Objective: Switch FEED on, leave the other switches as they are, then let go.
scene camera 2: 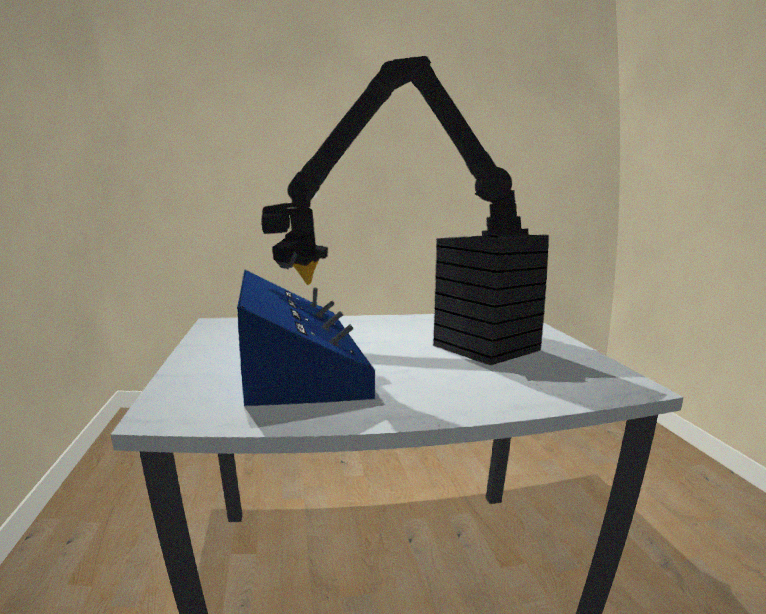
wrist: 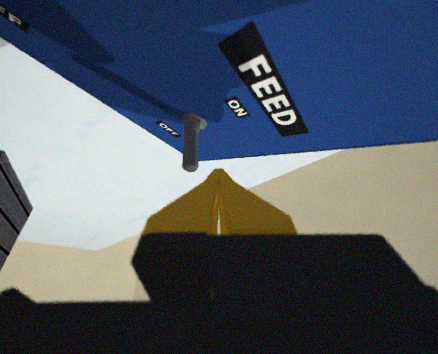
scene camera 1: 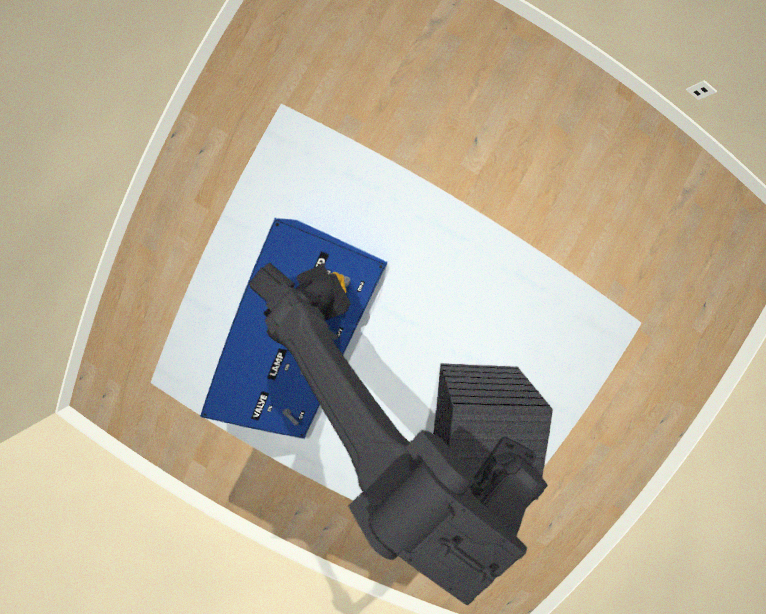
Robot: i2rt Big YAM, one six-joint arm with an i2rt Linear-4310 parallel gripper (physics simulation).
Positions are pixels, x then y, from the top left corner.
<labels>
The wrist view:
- my gripper: 218, 176
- blue switch panel: 251, 85
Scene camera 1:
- my gripper: 340, 276
</labels>
